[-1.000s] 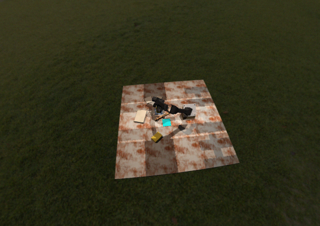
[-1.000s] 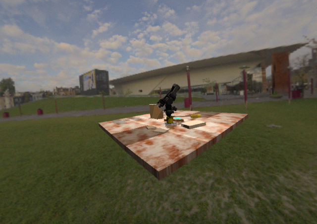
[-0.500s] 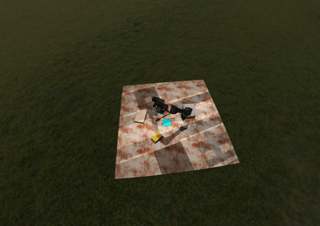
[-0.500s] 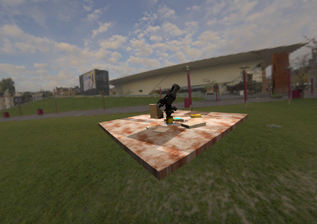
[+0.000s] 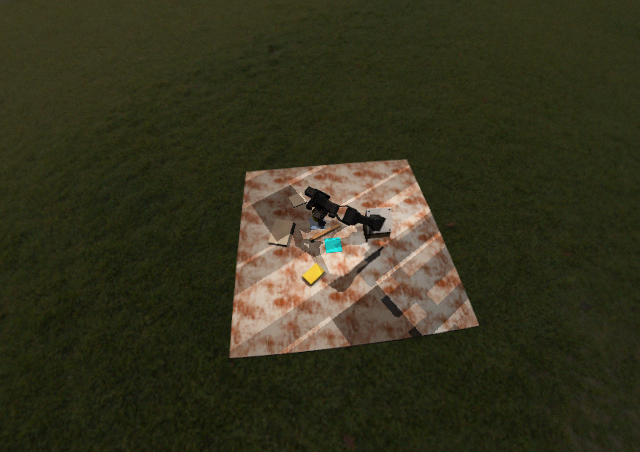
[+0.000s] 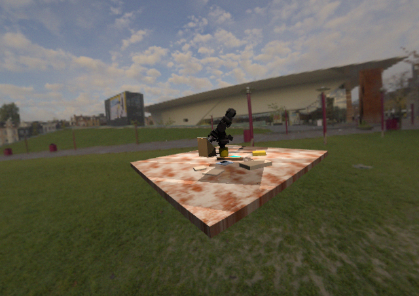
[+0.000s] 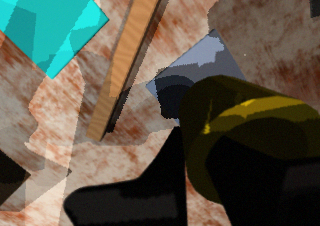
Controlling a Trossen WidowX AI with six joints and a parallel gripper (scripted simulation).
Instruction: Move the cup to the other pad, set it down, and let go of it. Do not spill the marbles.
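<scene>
The teal pad is 16 cm to the left of my gripper tip, 9 cm below it and 7 cm behind it. Also, from my gripper tip: thin orange stick: 8 cm below, 7 cm to the left, 2 cm behind; then light blue pad: 9 cm below, 3 cm ahead, 1 cm to the right; then yellow cup: 2 cm ahead, 1 cm to the right.
</scene>
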